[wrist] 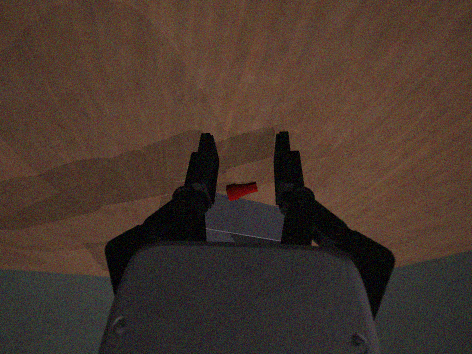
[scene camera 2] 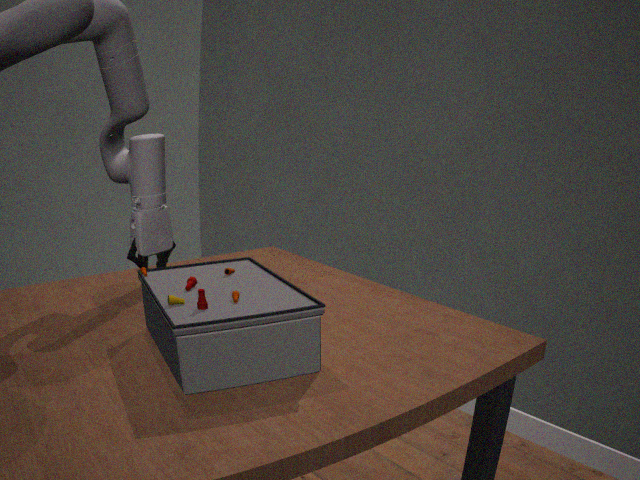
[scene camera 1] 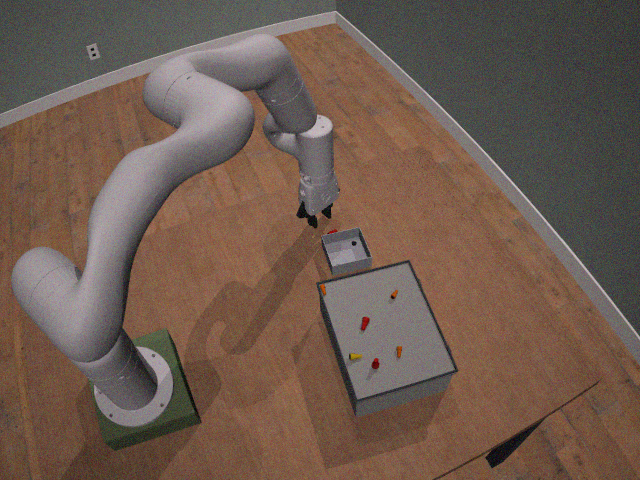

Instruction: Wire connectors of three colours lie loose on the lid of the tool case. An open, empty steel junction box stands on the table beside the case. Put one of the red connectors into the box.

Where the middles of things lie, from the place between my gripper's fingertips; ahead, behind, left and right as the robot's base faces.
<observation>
Right now my hand is 13 cm to the left of the steel junction box (scene camera 1: pixel 345 251), 3 cm short of it and 1 cm below it. Round my hand: tool case (scene camera 2: pixel 273 332) 41 cm to the right, 5 cm above, 2 cm ahead.
</observation>
